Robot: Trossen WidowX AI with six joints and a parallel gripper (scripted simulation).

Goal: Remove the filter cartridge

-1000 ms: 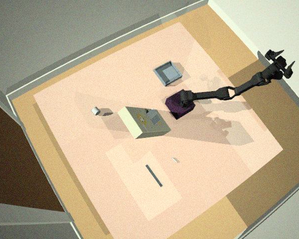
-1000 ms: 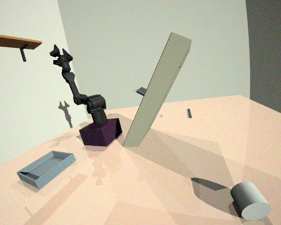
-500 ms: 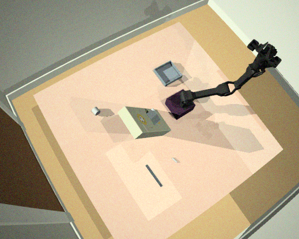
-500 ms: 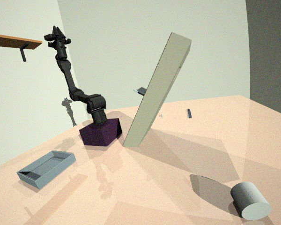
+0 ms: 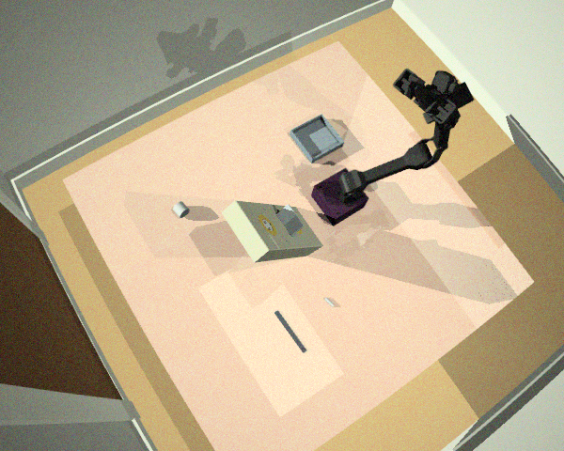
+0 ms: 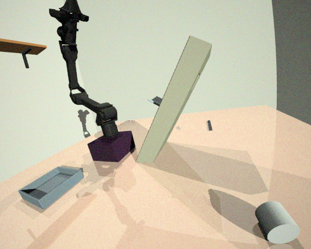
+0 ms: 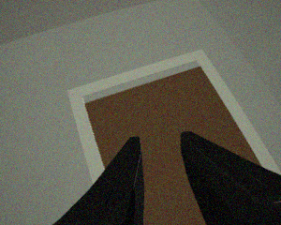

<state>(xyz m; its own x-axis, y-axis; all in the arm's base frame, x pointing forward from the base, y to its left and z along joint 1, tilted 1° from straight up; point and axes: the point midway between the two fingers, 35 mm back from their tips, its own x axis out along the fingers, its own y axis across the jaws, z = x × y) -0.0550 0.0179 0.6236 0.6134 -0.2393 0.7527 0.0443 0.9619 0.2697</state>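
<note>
Right now my gripper tip is 46 cm above the round filter cartridge, 40 cm short of it and 4 cm to the left of it. The rest, counted from my gripper tip: blue-grey tray: 72 cm below, 29 cm to the right, 5 cm behind.
</note>
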